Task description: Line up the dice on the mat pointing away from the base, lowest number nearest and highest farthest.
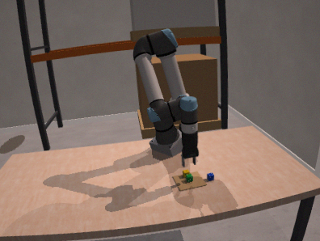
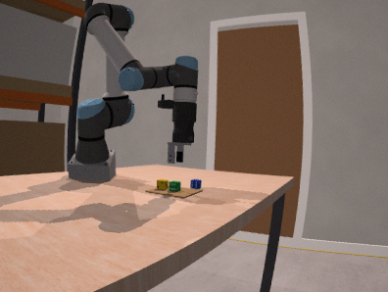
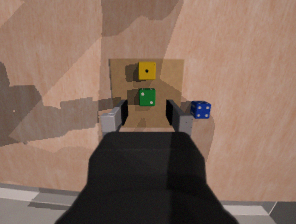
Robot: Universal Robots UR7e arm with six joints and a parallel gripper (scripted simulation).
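The blue die is 11 cm to the left of my hand, 10 cm below it and 3 cm ahead of it. The rest, counted from my hand: tan mat (11 cm below); then green die (9 cm below); then yellow die (9 cm below, 5 cm behind).
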